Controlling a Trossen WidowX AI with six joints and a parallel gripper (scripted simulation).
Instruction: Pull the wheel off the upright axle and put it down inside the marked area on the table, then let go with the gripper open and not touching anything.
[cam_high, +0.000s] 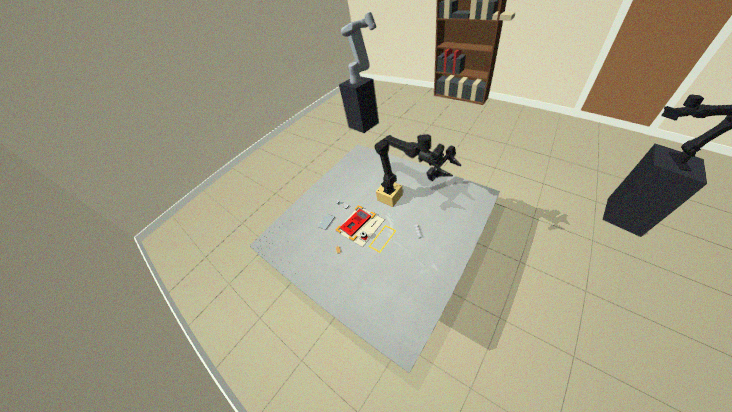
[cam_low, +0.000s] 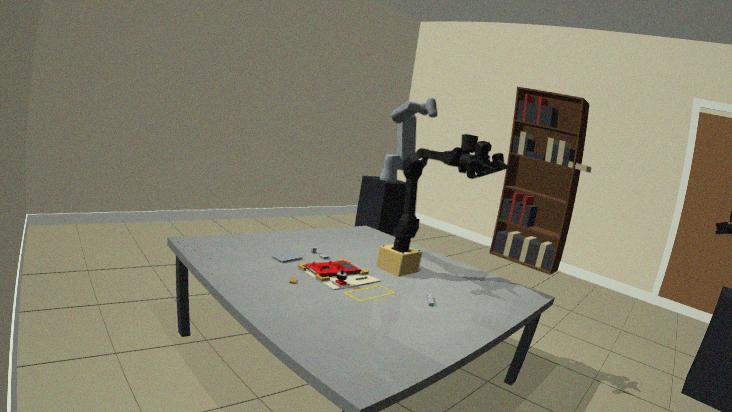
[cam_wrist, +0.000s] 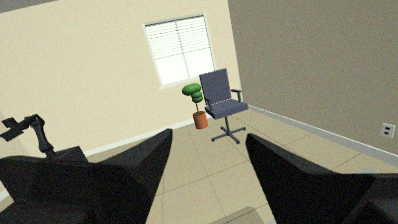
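Right now the wheel is 31 cm ahead of my gripper tip, 40 cm to the right of it and 51 cm below it. Round my gripper tip: grey plate (38 cm ahead, 70 cm to the right, 54 cm below).
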